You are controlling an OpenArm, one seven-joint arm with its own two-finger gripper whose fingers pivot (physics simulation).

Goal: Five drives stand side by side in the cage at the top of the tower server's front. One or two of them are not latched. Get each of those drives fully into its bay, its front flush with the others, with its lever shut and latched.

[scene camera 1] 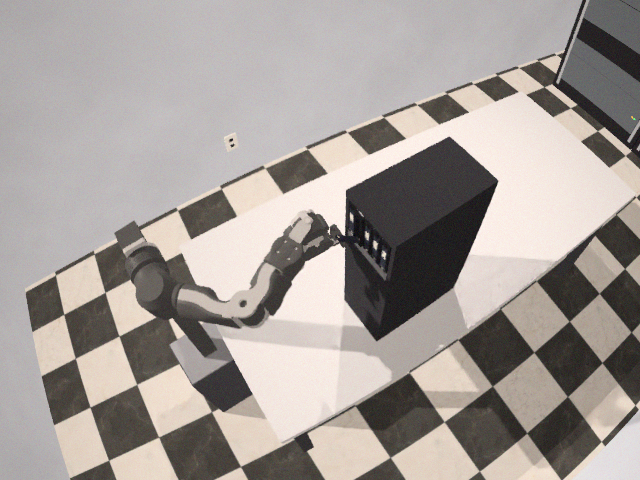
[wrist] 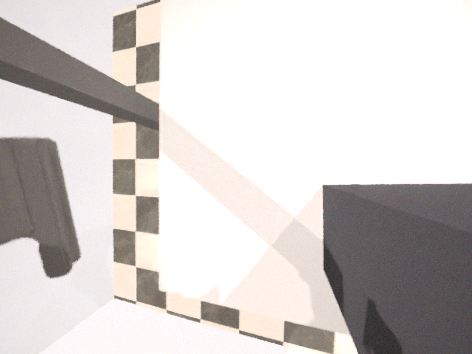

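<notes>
The black tower server (scene camera 1: 421,263) (wrist: 410,270) stands on the table. The cage (scene camera 1: 379,269) at the top of its front holds a row of drives with pale labels. The end drive (scene camera 1: 352,217) on the far side and several drives (scene camera 1: 375,244) on the near side look about level. Between them a dark bar (scene camera 1: 349,239) sticks out of the front, perhaps an open lever; the drive behind it is mostly hidden. My gripper (scene camera 1: 338,236) is open at the bar's outer end; contact cannot be told. In the wrist view a grey part, apparently one finger (wrist: 42,200), shows at left, and the drives do not show.
The white table (scene camera 1: 305,361) (wrist: 250,100) extends around the tower. The arm (scene camera 1: 242,304) reaches over it from its base (scene camera 1: 222,384). A dark post (wrist: 85,82) crosses the wrist view's upper left. A rack cabinet (scene camera 1: 594,56) stands at the far right.
</notes>
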